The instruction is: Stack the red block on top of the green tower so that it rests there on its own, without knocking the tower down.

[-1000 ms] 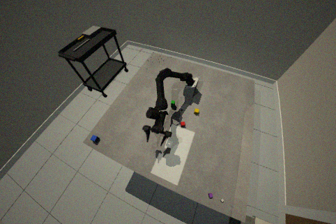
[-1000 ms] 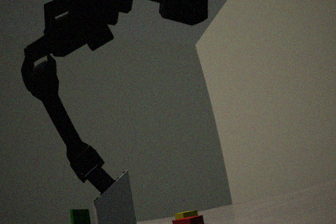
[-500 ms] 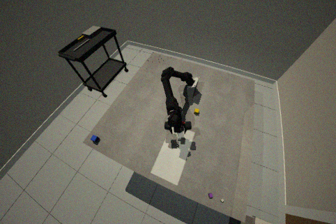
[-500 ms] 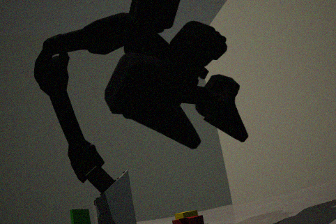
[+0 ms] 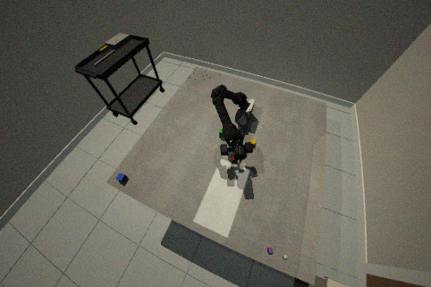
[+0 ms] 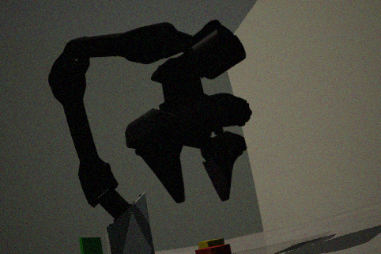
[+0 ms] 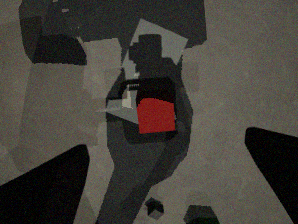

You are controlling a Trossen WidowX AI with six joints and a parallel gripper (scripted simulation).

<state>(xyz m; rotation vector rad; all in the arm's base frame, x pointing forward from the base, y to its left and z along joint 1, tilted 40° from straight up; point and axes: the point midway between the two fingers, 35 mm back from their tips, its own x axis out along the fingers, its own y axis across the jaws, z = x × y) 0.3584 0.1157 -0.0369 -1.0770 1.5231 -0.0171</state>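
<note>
The red block lies 80 mm below my gripper tip and 10 mm behind it. The rest, counted from my gripper tip: blue block: 540 mm to the right, 500 mm ahead, 70 mm below; then small purple block: 410 mm to the left, 340 mm ahead, 80 mm below; then white block: 490 mm to the left, 330 mm ahead, 90 mm below.
</note>
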